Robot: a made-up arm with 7 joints.
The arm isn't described. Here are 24 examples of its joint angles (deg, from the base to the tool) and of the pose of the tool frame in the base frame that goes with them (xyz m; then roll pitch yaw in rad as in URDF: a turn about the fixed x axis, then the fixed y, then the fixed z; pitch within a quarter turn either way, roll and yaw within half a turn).
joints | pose
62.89 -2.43 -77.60 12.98 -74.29 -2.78 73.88 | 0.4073 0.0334 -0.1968 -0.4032 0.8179 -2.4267
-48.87 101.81 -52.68 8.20 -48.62 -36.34 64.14 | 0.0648 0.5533 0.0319 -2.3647 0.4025 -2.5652
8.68 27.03 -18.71 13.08 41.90 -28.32 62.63 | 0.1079 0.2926 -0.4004 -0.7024 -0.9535 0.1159
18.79 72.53 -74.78 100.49 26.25 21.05 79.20 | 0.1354 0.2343 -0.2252 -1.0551 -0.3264 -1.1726
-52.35 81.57 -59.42 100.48 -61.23 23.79 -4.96 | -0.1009 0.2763 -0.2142 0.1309 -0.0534 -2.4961
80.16 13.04 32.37 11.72 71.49 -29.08 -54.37 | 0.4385 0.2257 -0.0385 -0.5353 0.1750 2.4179
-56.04 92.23 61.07 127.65 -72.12 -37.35 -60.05 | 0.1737 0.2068 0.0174 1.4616 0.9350 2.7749
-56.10 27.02 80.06 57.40 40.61 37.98 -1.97 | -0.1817 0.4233 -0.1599 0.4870 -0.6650 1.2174
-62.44 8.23 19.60 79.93 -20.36 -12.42 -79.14 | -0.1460 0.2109 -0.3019 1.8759 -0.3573 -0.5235
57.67 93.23 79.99 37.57 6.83 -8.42 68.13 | -0.1168 0.5075 0.1010 2.9699 -0.3630 -2.2047
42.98 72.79 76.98 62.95 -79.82 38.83 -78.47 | -0.0211 0.4826 0.0861 -3.0827 -1.0585 0.6159
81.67 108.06 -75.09 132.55 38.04 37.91 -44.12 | 0.1201 0.2414 0.0237 2.0307 -0.4632 -1.2888
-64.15 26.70 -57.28 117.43 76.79 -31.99 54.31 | -0.1367 0.0213 -0.1812 -1.8648 0.2028 1.0540
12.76 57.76 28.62 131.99 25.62 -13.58 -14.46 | 0.1347 0.2257 0.0423 2.7971 -0.0690 -2.7117
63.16 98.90 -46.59 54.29 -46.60 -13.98 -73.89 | 0.1154 0.4856 0.0765 3.0196 0.7275 -0.8840
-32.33 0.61 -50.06 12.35 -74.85 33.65 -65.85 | -0.2186 0.0695 -0.4008 0.8786 0.2107 -2.2443
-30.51 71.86 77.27 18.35 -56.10 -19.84 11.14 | -0.0262 0.5475 -0.0739 1.2885 0.1285 -0.4128
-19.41 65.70 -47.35 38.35 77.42 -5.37 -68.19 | -0.0009 0.4365 -0.2753 1.7382 -0.3184 0.0500
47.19 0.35 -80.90 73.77 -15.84 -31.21 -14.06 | 0.2468 -0.1026 -0.1839 2.0037 -0.4512 2.8928
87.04 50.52 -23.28 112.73 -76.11 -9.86 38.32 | 0.1724 0.1744 0.1741 2.7409 0.6845 -0.9134
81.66 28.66 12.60 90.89 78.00 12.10 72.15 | 0.2176 0.2569 0.1808 2.0237 -0.0874 2.2746
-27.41 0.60 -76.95 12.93 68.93 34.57 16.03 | -0.1999 0.0577 -0.4091 -0.7208 0.9650 -0.4084
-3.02 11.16 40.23 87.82 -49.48 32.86 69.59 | 0.1527 0.2855 -0.2293 0.0945 -0.4620 -0.2519
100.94 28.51 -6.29 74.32 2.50 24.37 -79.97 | 0.2327 0.2245 0.2552 -1.7608 -0.5320 -2.6691
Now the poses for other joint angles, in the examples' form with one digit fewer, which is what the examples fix.
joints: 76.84 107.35 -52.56 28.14 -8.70 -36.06 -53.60
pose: -0.037 0.539 0.072 2.837 -0.008 -0.821
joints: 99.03 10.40 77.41 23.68 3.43 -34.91 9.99
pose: 0.411 0.263 0.084 -1.955 0.082 2.777
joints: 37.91 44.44 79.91 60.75 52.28 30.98 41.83
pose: 0.100 0.477 -0.074 -2.511 -0.233 2.677
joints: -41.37 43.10 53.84 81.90 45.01 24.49 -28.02
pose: 0.040 0.414 -0.145 0.914 -1.050 0.364
